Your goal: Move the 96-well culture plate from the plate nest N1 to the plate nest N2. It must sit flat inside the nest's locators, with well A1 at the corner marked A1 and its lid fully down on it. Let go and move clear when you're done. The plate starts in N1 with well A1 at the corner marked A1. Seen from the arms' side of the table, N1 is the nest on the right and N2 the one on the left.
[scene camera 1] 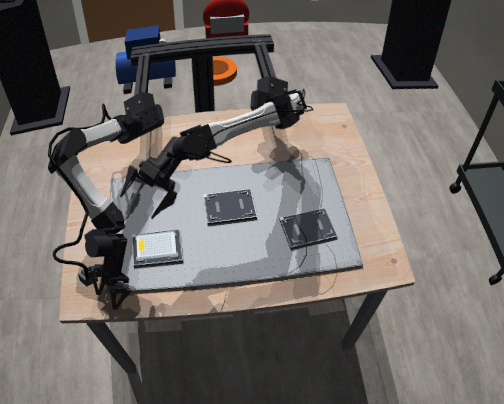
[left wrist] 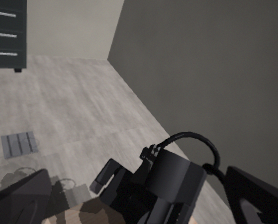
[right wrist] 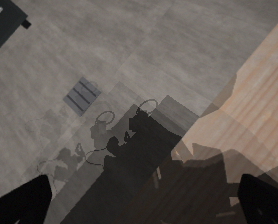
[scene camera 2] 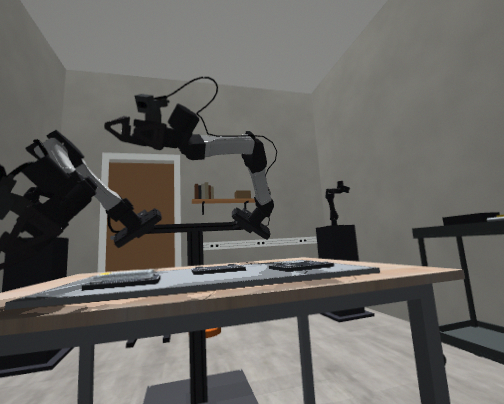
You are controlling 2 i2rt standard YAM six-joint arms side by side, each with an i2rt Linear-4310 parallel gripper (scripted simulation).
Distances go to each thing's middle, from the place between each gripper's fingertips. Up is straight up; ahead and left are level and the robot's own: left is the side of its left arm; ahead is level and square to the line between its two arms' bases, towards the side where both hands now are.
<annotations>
I see the plate nest (scene camera 1: 229,204) 340 mm behind my right hand, 420 mm to the left of it and 70 mm below it. The rest, counted from my right hand: nest N2 (scene camera 1: 310,231): 210 mm behind, 660 mm to the left, 70 mm below.
Right now my left hand (scene camera 2: 118,128) is 36 cm above the plate nest, 26 cm to the right of it and 24 cm past it. From my left hand the other things lie so: nest N2 (50 cm to the left, 36 cm below, 11 cm behind).
</annotations>
